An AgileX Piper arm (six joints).
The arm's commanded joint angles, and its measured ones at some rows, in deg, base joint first. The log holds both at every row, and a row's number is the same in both.
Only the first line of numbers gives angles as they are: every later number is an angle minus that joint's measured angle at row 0.
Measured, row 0: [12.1 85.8 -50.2 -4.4 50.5 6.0]
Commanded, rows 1 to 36: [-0.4 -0.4 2.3 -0.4 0.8 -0.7]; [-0.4 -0.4 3.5 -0.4 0.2 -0.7]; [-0.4 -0.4 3.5 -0.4 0.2 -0.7]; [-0.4 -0.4 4.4 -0.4 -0.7 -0.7]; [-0.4 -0.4 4.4 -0.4 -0.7 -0.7]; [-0.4 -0.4 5.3 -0.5 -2.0 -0.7]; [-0.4 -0.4 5.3 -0.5 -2.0 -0.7]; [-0.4 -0.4 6.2 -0.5 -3.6 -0.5]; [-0.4 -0.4 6.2 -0.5 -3.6 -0.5]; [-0.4 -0.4 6.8 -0.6 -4.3 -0.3]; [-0.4 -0.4 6.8 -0.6 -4.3 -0.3]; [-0.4 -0.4 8.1 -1.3 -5.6 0.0]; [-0.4 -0.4 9.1 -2.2 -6.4 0.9]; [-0.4 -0.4 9.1 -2.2 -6.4 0.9]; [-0.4 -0.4 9.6 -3.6 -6.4 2.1]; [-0.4 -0.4 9.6 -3.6 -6.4 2.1]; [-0.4 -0.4 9.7 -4.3 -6.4 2.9]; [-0.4 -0.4 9.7 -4.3 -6.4 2.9]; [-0.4 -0.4 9.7 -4.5 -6.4 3.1]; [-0.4 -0.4 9.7 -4.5 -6.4 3.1]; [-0.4 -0.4 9.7 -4.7 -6.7 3.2]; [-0.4 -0.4 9.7 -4.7 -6.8 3.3]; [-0.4 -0.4 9.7 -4.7 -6.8 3.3]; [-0.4 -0.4 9.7 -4.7 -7.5 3.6]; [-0.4 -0.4 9.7 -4.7 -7.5 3.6]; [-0.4 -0.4 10.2 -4.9 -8.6 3.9]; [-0.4 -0.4 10.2 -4.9 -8.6 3.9]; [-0.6 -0.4 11.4 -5.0 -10.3 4.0]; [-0.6 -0.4 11.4 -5.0 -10.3 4.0]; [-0.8 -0.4 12.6 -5.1 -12.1 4.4]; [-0.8 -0.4 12.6 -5.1 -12.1 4.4]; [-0.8 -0.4 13.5 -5.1 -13.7 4.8]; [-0.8 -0.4 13.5 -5.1 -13.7 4.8]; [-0.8 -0.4 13.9 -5.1 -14.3 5.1]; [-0.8 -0.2 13.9 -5.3 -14.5 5.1]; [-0.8 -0.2 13.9 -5.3 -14.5 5.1]
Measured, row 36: [-0.6 0.0 13.5 -4.7 -13.7 4.4]
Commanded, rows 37 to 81: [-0.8 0.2 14.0 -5.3 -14.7 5.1]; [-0.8 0.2 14.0 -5.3 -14.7 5.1]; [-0.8 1.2 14.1 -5.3 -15.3 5.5]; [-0.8 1.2 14.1 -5.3 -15.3 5.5]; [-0.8 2.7 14.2 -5.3 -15.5 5.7]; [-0.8 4.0 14.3 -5.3 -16.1 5.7]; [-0.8 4.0 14.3 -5.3 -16.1 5.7]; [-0.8 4.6 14.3 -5.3 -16.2 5.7]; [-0.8 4.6 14.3 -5.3 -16.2 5.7]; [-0.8 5.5 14.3 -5.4 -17.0 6.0]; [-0.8 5.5 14.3 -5.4 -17.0 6.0]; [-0.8 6.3 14.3 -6.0 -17.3 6.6]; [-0.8 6.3 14.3 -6.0 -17.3 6.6]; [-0.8 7.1 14.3 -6.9 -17.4 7.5]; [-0.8 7.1 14.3 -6.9 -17.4 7.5]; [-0.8 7.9 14.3 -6.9 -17.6 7.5]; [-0.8 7.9 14.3 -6.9 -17.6 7.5]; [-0.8 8.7 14.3 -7.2 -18.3 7.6]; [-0.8 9.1 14.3 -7.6 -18.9 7.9]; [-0.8 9.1 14.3 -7.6 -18.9 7.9]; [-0.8 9.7 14.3 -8.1 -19.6 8.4]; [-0.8 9.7 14.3 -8.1 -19.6 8.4]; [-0.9 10.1 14.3 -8.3 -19.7 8.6]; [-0.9 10.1 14.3 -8.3 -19.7 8.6]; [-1.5 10.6 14.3 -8.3 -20.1 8.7]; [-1.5 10.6 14.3 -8.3 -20.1 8.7]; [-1.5 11.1 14.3 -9.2 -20.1 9.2]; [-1.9 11.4 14.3 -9.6 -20.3 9.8]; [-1.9 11.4 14.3 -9.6 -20.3 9.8]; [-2.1 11.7 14.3 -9.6 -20.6 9.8]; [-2.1 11.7 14.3 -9.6 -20.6 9.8]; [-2.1 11.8 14.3 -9.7 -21.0 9.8]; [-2.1 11.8 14.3 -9.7 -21.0 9.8]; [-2.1 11.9 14.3 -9.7 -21.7 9.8]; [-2.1 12.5 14.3 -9.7 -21.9 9.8]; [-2.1 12.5 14.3 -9.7 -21.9 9.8]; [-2.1 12.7 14.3 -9.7 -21.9 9.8]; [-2.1 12.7 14.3 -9.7 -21.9 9.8]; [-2.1 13.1 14.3 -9.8 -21.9 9.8]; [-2.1 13.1 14.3 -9.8 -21.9 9.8]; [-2.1 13.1 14.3 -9.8 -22.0 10.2]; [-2.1 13.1 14.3 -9.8 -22.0 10.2]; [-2.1 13.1 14.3 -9.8 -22.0 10.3]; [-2.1 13.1 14.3 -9.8 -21.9 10.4]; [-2.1 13.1 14.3 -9.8 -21.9 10.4]
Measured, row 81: [-1.8 12.6 13.9 -9.2 -21.6 9.6]
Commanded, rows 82 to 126: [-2.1 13.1 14.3 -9.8 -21.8 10.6]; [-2.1 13.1 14.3 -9.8 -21.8 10.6]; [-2.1 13.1 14.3 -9.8 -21.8 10.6]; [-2.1 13.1 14.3 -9.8 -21.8 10.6]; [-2.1 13.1 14.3 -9.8 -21.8 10.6]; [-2.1 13.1 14.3 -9.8 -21.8 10.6]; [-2.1 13.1 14.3 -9.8 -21.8 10.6]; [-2.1 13.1 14.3 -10.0 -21.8 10.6]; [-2.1 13.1 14.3 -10.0 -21.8 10.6]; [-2.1 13.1 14.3 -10.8 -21.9 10.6]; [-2.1 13.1 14.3 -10.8 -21.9 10.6]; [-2.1 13.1 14.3 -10.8 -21.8 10.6]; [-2.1 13.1 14.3 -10.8 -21.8 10.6]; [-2.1 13.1 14.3 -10.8 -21.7 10.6]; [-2.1 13.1 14.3 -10.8 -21.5 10.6]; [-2.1 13.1 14.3 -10.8 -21.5 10.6]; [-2.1 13.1 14.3 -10.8 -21.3 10.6]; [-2.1 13.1 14.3 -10.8 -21.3 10.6]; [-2.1 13.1 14.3 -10.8 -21.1 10.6]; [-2.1 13.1 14.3 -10.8 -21.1 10.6]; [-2.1 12.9 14.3 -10.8 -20.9 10.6]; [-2.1 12.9 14.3 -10.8 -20.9 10.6]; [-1.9 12.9 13.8 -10.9 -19.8 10.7]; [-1.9 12.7 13.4 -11.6 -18.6 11.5]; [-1.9 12.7 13.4 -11.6 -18.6 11.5]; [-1.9 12.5 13.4 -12.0 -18.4 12.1]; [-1.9 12.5 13.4 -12.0 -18.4 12.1]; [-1.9 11.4 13.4 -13.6 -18.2 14.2]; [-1.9 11.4 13.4 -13.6 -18.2 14.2]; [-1.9 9.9 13.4 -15.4 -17.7 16.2]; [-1.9 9.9 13.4 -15.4 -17.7 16.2]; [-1.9 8.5 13.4 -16.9 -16.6 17.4]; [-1.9 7.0 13.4 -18.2 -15.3 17.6]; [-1.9 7.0 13.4 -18.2 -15.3 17.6]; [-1.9 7.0 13.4 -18.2 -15.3 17.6]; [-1.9 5.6 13.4 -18.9 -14.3 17.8]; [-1.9 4.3 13.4 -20.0 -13.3 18.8]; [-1.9 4.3 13.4 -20.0 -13.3 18.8]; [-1.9 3.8 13.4 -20.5 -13.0 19.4]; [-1.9 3.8 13.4 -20.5 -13.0 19.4]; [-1.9 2.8 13.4 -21.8 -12.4 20.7]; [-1.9 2.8 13.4 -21.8 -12.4 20.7]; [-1.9 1.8 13.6 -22.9 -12.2 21.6]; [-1.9 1.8 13.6 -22.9 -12.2 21.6]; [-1.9 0.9 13.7 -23.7 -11.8 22.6]
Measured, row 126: [-1.8 2.7 13.5 -19.8 -13.6 20.7]
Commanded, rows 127 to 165: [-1.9 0.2 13.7 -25.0 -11.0 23.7]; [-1.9 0.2 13.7 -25.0 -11.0 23.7]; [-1.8 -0.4 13.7 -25.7 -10.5 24.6]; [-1.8 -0.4 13.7 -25.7 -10.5 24.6]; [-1.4 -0.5 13.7 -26.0 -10.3 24.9]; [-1.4 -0.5 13.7 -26.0 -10.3 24.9]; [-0.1 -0.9 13.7 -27.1 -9.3 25.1]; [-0.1 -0.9 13.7 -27.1 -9.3 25.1]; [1.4 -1.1 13.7 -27.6 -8.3 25.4]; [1.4 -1.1 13.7 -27.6 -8.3 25.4]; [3.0 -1.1 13.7 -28.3 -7.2 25.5]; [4.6 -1.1 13.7 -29.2 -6.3 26.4]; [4.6 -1.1 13.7 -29.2 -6.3 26.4]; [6.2 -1.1 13.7 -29.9 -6.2 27.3]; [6.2 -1.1 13.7 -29.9 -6.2 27.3]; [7.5 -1.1 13.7 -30.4 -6.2 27.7]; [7.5 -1.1 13.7 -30.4 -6.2 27.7]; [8.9 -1.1 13.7 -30.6 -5.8 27.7]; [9.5 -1.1 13.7 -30.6 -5.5 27.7]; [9.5 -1.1 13.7 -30.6 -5.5 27.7]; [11.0 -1.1 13.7 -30.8 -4.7 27.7]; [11.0 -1.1 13.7 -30.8 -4.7 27.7]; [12.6 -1.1 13.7 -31.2 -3.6 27.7]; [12.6 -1.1 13.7 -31.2 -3.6 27.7]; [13.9 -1.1 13.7 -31.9 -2.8 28.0]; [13.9 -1.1 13.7 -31.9 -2.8 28.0]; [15.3 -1.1 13.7 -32.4 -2.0 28.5]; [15.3 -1.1 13.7 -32.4 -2.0 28.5]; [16.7 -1.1 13.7 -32.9 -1.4 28.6]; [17.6 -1.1 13.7 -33.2 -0.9 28.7]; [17.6 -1.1 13.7 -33.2 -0.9 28.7]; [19.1 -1.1 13.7 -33.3 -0.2 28.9]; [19.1 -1.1 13.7 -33.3 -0.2 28.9]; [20.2 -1.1 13.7 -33.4 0.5 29.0]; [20.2 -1.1 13.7 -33.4 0.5 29.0]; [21.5 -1.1 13.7 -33.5 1.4 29.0]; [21.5 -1.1 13.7 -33.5 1.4 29.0]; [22.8 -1.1 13.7 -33.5 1.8 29.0]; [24.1 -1.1 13.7 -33.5 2.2 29.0]
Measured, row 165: [22.4 -0.2 13.5 -30.3 -0.8 28.7]
